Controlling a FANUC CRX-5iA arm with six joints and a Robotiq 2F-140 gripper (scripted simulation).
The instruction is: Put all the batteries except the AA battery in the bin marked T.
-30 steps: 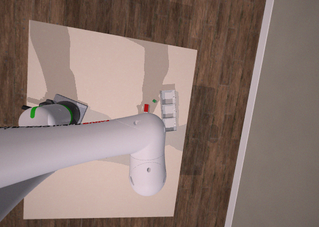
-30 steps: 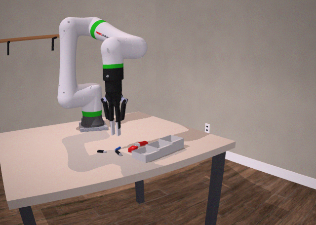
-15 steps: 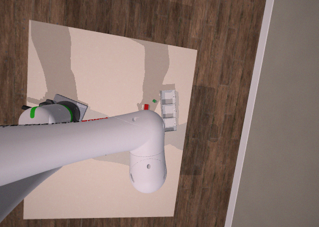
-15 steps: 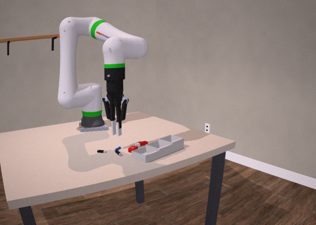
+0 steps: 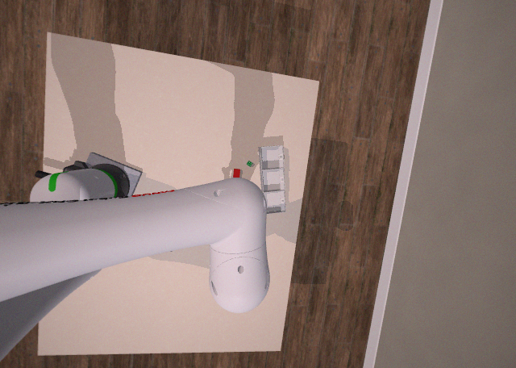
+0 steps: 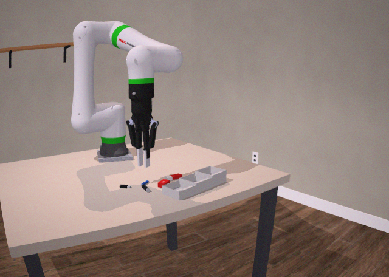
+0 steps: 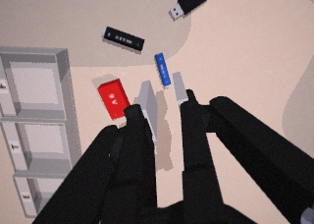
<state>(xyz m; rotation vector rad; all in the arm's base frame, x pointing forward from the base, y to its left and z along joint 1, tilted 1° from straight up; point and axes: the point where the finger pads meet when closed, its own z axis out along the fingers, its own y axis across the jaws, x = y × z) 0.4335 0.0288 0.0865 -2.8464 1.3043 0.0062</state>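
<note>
The blue cylindrical battery is 100 mm below my hand. Round my hand: grey bin 160 mm to the left, 110 mm ahead, 80 mm below; then red block battery 100 mm below, 70 mm to the left, 40 mm ahead; then green die 190 mm to the left, 100 mm below, 10 mm ahead.
</note>
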